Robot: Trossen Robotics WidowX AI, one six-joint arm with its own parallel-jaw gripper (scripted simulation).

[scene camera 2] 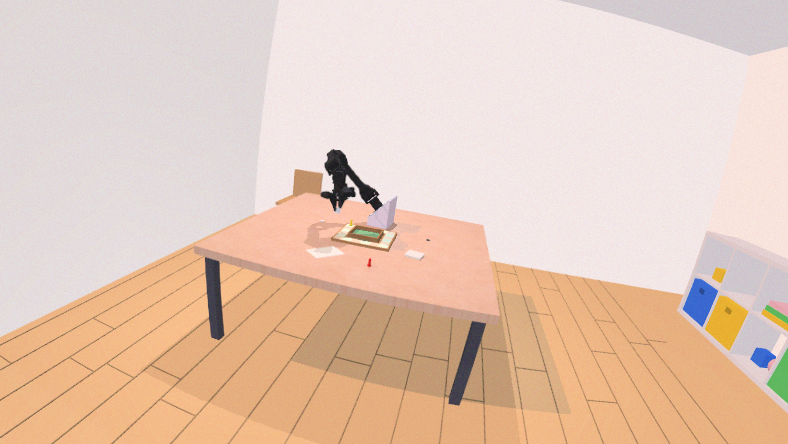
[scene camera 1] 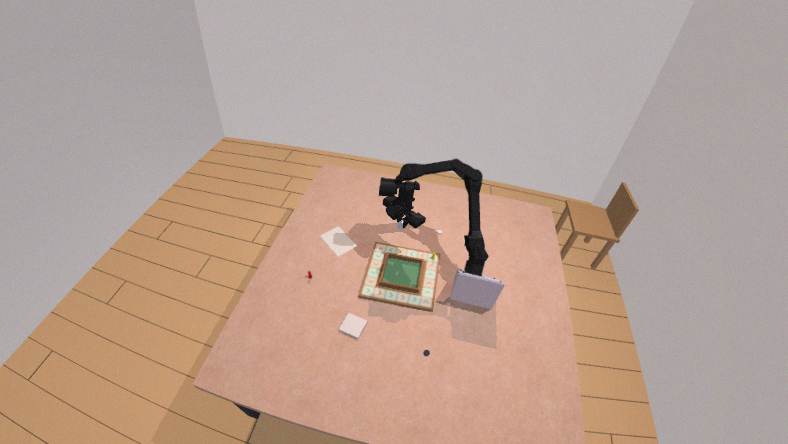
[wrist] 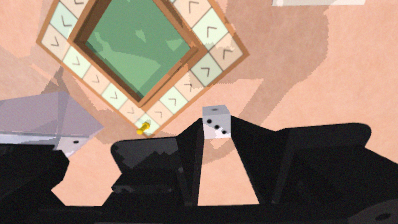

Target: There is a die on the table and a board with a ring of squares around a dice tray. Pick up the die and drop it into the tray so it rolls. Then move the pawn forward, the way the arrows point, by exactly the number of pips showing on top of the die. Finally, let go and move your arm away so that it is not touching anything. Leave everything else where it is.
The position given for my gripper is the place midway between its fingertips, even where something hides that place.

My gripper (scene camera 1: 401,225) holds a white die (wrist: 216,119). Further things: a green dice tray (scene camera 1: 397,271).
My gripper shows as well in the wrist view (wrist: 215,120).
